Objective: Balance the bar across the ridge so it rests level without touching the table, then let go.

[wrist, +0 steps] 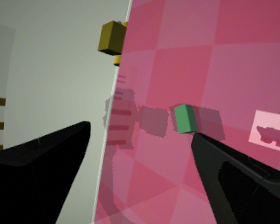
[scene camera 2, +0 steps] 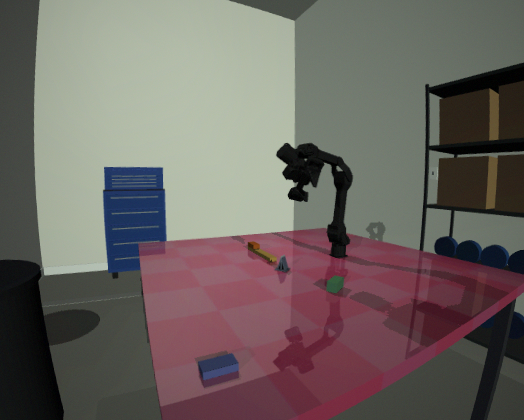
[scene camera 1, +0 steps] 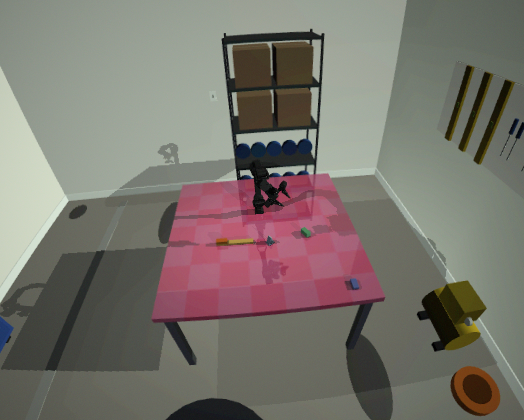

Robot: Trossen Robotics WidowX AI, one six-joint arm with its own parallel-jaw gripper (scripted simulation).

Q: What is my gripper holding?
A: Nothing.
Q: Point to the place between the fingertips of my gripper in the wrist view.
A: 143, 134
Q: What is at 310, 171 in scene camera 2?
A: My gripper.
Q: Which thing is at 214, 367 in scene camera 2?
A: A blue block.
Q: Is my gripper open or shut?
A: Open.
